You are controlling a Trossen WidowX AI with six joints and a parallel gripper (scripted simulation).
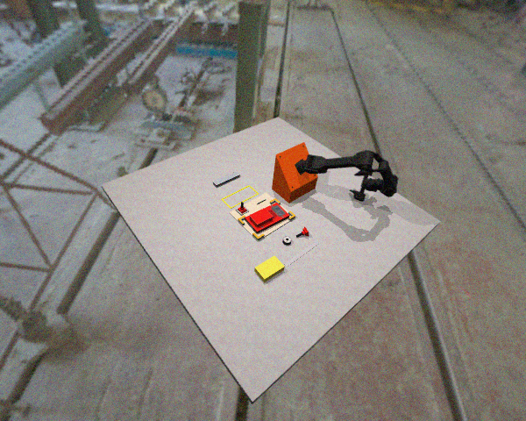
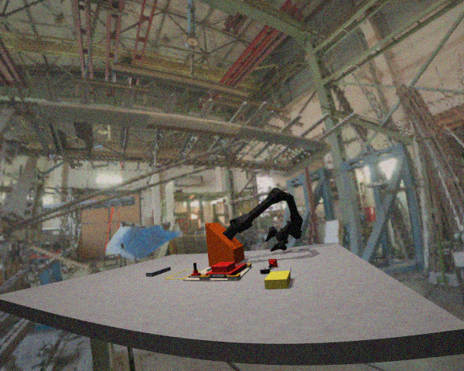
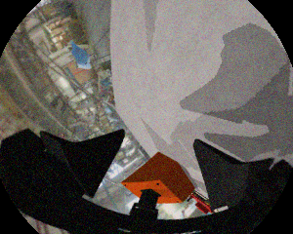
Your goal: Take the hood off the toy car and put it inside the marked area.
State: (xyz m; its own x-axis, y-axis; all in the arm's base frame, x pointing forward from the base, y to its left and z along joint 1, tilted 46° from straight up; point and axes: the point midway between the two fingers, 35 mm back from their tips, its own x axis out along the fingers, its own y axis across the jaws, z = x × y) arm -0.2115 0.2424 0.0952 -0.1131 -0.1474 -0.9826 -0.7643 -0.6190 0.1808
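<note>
Now: gripper tip 560 mm short of the wheel and 40 mm above it. From my gripper tip the other things lie so: thin rod (560 mm ahead, 90 mm to the left, 40 mm below); red hood (570 mm ahead, 170 mm to the right); dark bar (480 mm ahead, 520 mm to the right, 40 mm below).
</note>
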